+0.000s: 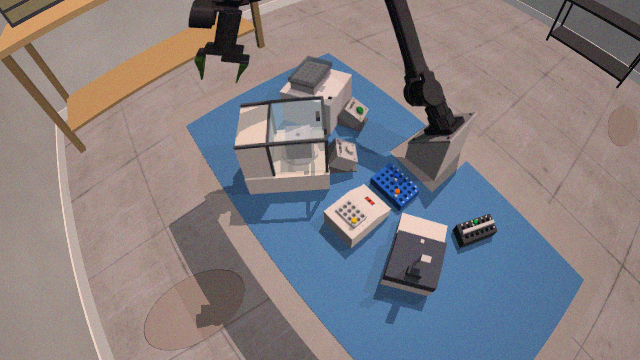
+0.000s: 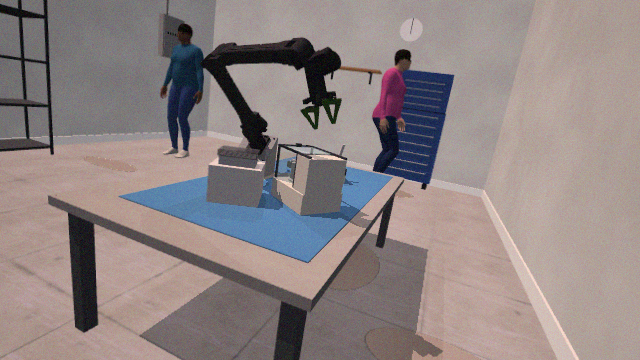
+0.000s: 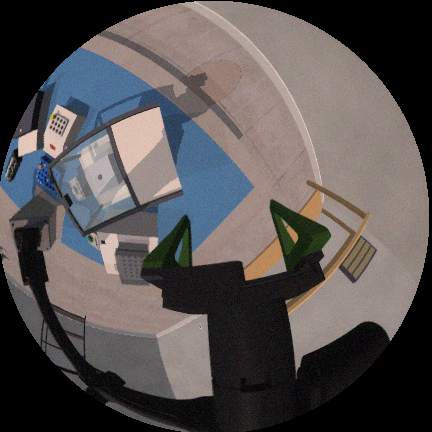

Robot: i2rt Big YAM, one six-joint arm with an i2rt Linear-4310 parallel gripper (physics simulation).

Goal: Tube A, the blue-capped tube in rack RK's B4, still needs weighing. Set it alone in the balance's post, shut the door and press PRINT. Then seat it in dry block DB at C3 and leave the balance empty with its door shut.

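Pixels of known places: gripper, between the fingertips: (image 1: 219, 80) (image 2: 324, 126) (image 3: 228, 210); arm's base, origin of its link: (image 1: 445, 128) (image 2: 258, 144) (image 3: 26, 236).
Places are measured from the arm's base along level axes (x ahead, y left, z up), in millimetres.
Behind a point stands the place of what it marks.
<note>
My gripper (image 1: 220, 80) {x 467, y -441, z 179 mm} (image 2: 325, 125) {x 467, y -441, z 179 mm} (image 3: 228, 210) {x 467, y -441, z 179 mm} is open and empty, with green fingers, high above the table beyond the balance's back end. The balance (image 1: 290, 184) {x 434, y -214, z -104 mm} (image 2: 325, 185) {x 481, y -362, z -34 mm} (image 3: 145, 137) {x 474, y -319, z 61 mm} is a white housing with dark-framed glass; its weighing chamber shows no tube that I can make out, and I cannot tell how its door stands. The blue rack RK (image 1: 385, 193) {x 245, y -15, z -123 mm} (image 3: 46, 175) {x 203, y -12, z -113 mm} holds the blue-capped tube A (image 1: 396, 175) {x 195, y -23, z -88 mm} and an orange-capped tube (image 1: 397, 191) {x 234, y 15, z -88 mm}. The dry block DB (image 1: 379, 212) {x 319, y 25, z -90 mm} (image 3: 68, 120) {x 406, y -58, z -78 mm} is a white box with a holed plate, a yellow cap and a red display.
A white box (image 1: 341, 87) {x 113, y -342, z -8 mm} (image 2: 232, 186) {x 185, y -502, z -75 mm} bearing a grey holed block (image 1: 310, 74) stands beside the balance. A green-button box (image 1: 352, 119) {x 130, y -271, z -96 mm} and a grey-knob box (image 1: 345, 159) {x 272, y -158, z -77 mm} stand near it. A dark-lidded device (image 1: 400, 265) {x 398, y 174, z -62 mm} and a black rack (image 1: 462, 240) {x 197, y 255, z -110 mm} with a green cap stand at the other end.
</note>
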